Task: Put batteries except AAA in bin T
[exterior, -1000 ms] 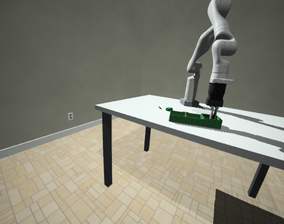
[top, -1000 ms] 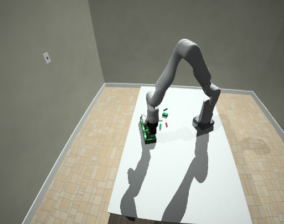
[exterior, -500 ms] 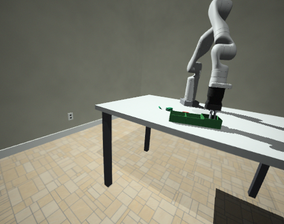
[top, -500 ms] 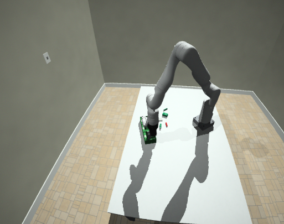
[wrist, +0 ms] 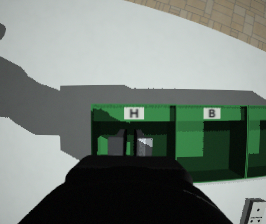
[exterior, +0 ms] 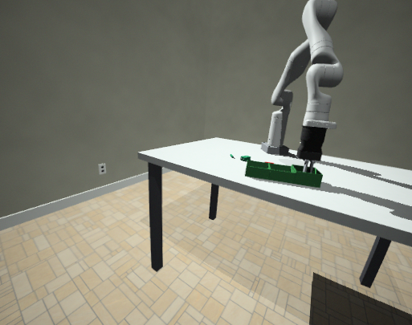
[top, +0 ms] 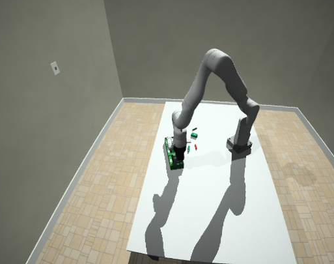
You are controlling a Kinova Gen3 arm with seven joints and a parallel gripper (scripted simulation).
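My gripper is now 140 mm past the green block-shaped battery, 260 mm to the left of it and 30 mm above it. The rest, counted from my hand: green bin tray (10 mm ahead, 90 mm to the right, 10 mm below); then white domino (100 mm behind, 200 mm to the right, 30 mm below); then red battery (150 mm behind, 140 mm to the right, 30 mm below).
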